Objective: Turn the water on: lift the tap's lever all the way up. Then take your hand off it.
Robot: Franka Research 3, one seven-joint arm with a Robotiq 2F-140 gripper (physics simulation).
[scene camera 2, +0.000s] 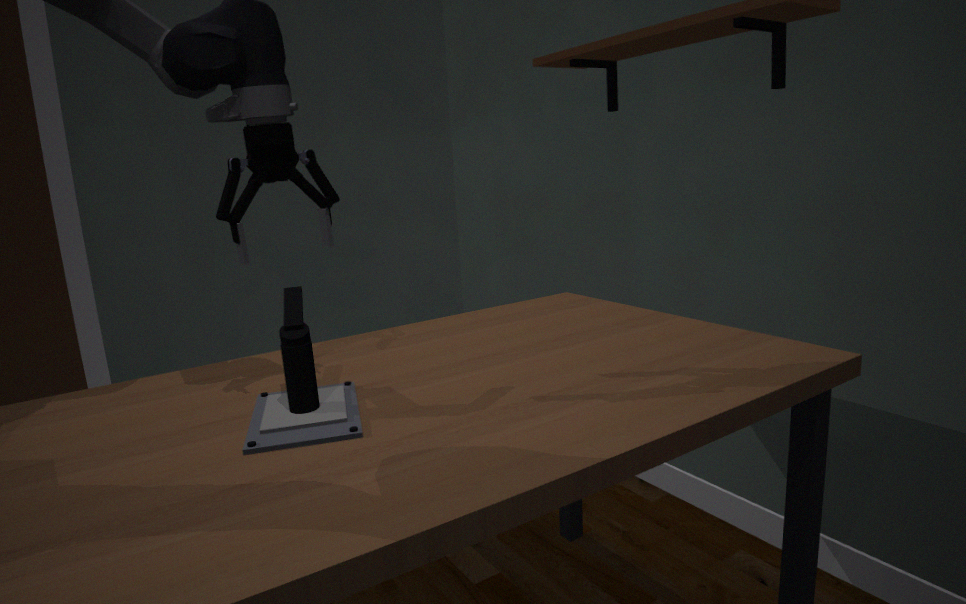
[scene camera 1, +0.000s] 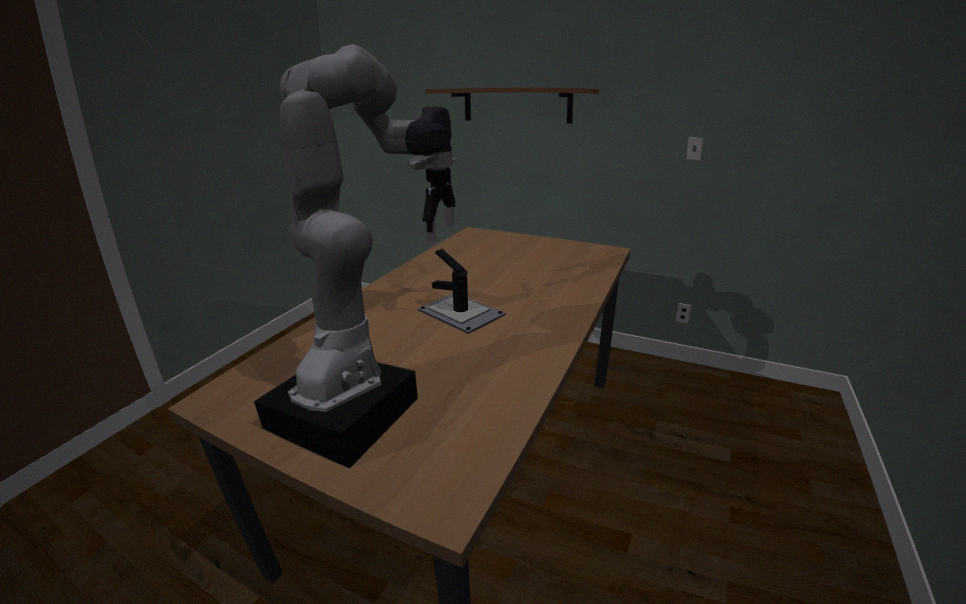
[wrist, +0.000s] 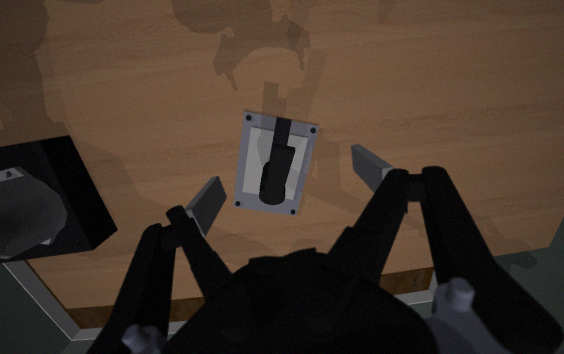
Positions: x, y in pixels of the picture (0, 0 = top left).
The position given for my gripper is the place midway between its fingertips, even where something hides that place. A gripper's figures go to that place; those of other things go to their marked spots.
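My gripper [scene camera 2: 288, 254] is 1.09 m from the lens; a lever [scene camera 2: 294, 332] is 1.02 m from the lens.
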